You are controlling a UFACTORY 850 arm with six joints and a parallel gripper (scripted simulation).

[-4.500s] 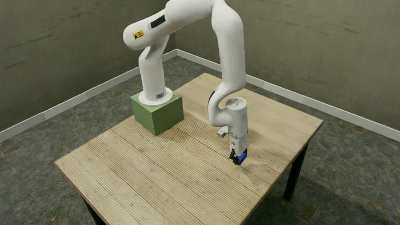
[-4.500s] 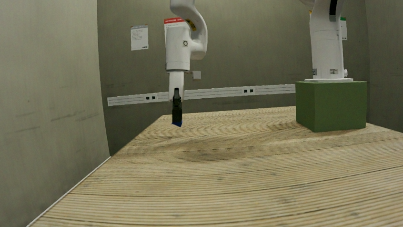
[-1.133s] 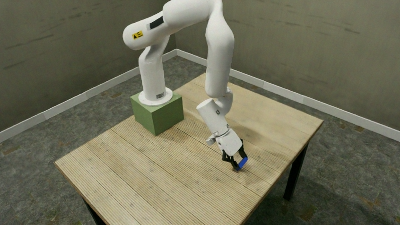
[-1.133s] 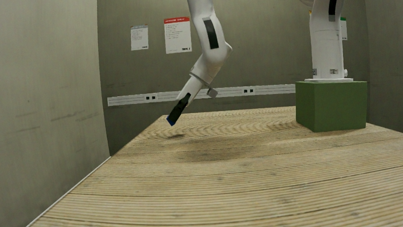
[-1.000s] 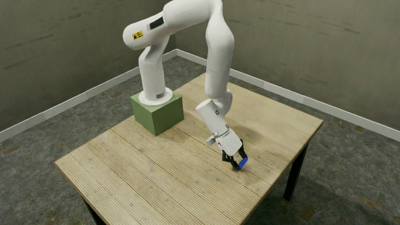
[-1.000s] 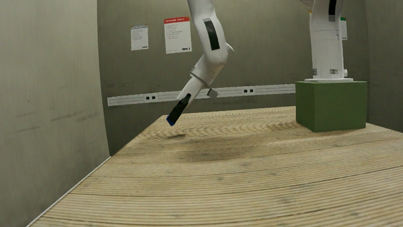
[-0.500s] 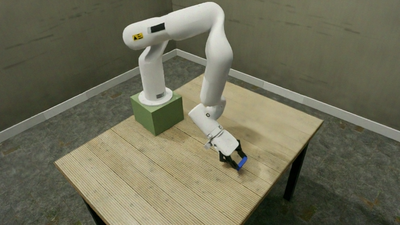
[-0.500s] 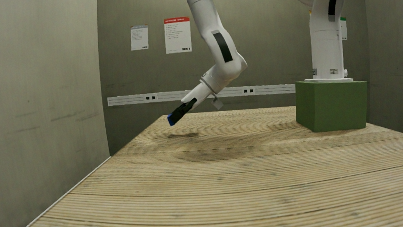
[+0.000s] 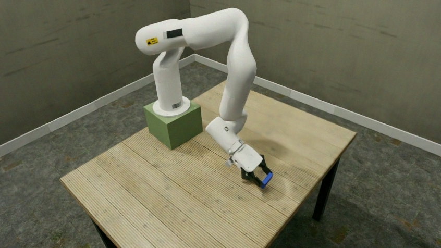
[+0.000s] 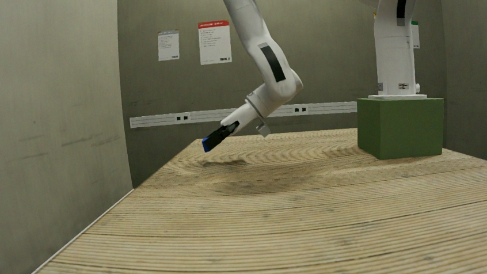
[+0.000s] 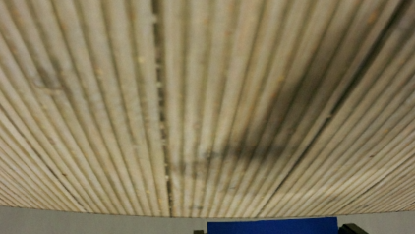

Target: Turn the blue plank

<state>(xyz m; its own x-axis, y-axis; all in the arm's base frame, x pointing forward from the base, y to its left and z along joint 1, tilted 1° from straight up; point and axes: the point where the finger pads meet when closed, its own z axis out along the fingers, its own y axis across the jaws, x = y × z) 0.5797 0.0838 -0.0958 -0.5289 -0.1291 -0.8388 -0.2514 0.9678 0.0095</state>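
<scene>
The blue plank is 2 cm ahead of my hand and 1 cm below it.
</scene>
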